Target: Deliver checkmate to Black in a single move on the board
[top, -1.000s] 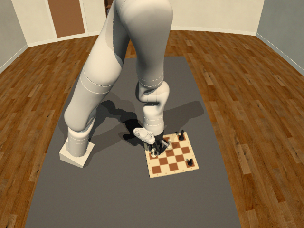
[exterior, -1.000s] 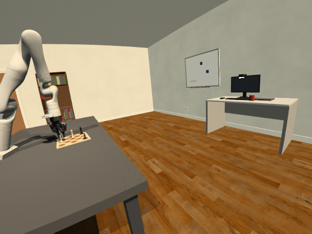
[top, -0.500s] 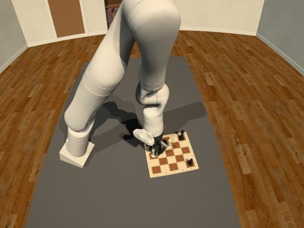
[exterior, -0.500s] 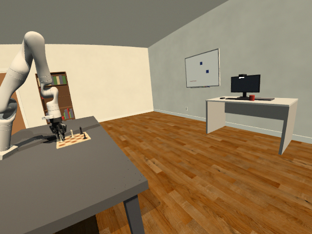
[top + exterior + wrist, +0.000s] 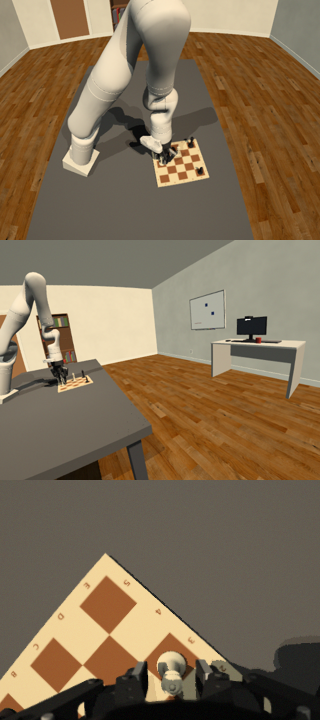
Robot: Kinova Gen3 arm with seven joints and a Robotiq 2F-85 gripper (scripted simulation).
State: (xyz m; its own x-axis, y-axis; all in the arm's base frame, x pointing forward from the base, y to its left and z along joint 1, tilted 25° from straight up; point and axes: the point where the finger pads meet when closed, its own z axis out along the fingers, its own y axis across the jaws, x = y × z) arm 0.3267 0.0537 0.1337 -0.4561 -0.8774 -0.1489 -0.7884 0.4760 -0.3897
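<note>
Now: the small white piece 10 mm below my hand. The rest, counted from my hand: black king 120 mm ahead, 110 mm to the left, 10 mm below; then chessboard 70 mm ahead, 40 mm below, 20 mm to the left; then tall white piece 70 mm ahead, 50 mm to the left, 10 mm below.
</note>
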